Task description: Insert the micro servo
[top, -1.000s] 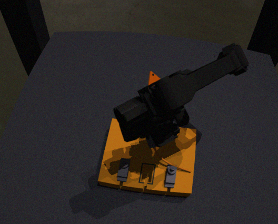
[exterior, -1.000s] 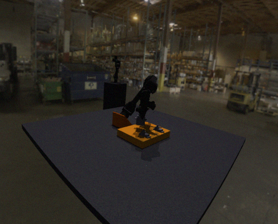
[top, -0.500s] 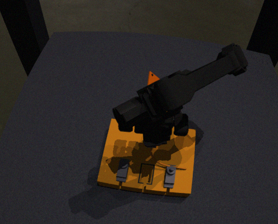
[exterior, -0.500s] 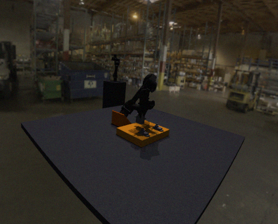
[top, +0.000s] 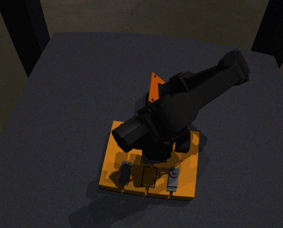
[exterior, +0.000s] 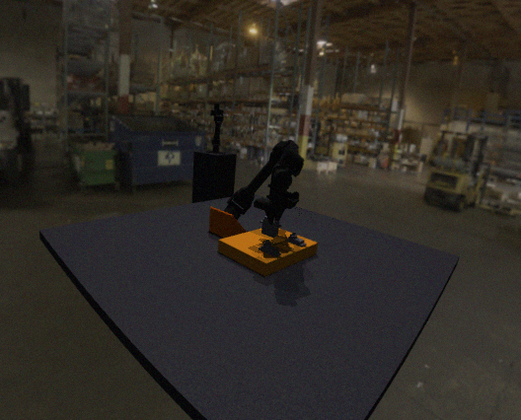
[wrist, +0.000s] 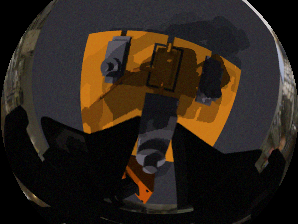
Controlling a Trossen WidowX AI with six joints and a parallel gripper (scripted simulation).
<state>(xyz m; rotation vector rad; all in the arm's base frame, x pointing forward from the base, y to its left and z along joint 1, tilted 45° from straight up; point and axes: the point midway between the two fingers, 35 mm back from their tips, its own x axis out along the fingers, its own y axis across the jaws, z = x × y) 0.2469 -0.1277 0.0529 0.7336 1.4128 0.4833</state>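
The orange deck lies 100 mm below my gripper tip, 50 mm behind it and 10 mm to the left of it.
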